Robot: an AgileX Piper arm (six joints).
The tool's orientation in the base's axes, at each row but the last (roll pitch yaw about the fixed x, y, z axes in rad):
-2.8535 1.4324 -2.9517
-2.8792 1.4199 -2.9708
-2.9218 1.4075 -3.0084
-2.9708 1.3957 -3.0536
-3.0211 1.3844 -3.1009
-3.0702 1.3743 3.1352
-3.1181 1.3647 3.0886
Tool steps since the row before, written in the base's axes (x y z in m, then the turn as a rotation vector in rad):
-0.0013 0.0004 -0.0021 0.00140 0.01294 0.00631
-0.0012 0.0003 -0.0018 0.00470 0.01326 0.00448
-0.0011 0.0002 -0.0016 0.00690 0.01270 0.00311
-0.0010 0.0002 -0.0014 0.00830 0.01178 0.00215
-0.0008 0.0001 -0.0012 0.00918 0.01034 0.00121
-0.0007 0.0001 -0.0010 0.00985 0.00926 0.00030
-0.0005 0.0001 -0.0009 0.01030 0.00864 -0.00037
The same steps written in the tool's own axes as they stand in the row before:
0.0022 0.0004 -0.0010 -0.00678 0.01276 -0.00075
0.0019 0.0003 -0.0009 -0.00546 0.01344 0.00274
0.0018 0.0002 -0.0008 -0.00445 0.01311 0.00517
0.0015 0.0002 -0.0008 -0.00374 0.01234 0.00679
0.0013 0.0001 -0.0006 -0.00297 0.01099 0.00794
0.0011 0.0001 -0.0005 -0.00221 0.00998 0.00885
0.0010 0.0001 -0.0003 -0.00165 0.00940 0.00948

